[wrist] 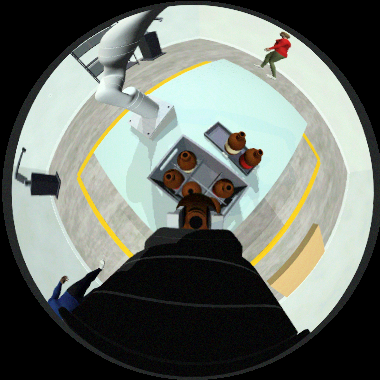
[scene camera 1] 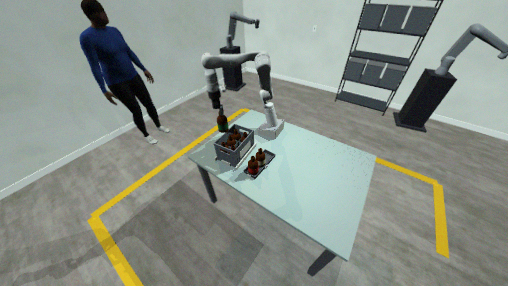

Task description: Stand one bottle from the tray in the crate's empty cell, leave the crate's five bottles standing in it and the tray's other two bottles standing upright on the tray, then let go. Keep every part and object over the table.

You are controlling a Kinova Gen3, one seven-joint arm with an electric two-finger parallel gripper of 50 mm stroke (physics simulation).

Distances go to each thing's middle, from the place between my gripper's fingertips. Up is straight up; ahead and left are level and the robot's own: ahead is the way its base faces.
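Labels:
The brown bottle (wrist: 195, 202) is 60 mm below my hand and 10 mm to the right of it.

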